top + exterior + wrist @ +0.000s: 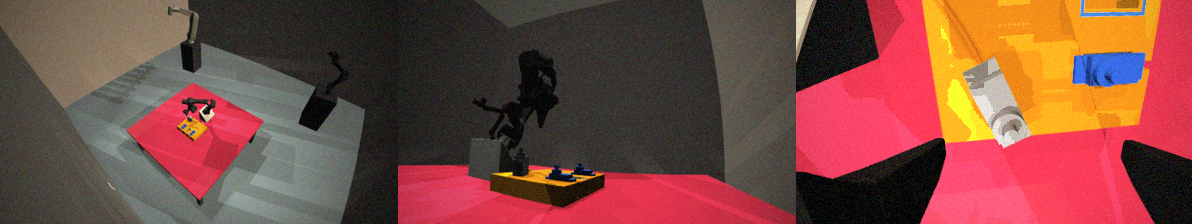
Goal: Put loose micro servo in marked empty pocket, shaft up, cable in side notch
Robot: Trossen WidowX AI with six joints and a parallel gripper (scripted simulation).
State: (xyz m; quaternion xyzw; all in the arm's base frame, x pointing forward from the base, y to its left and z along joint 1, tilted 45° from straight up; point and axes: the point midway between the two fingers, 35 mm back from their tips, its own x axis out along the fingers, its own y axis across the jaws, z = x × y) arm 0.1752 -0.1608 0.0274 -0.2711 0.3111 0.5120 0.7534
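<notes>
The yellow-orange deck lies 2 cm ahead of my gripper tip, 8 cm to the left of it and 16 cm below it.
</notes>
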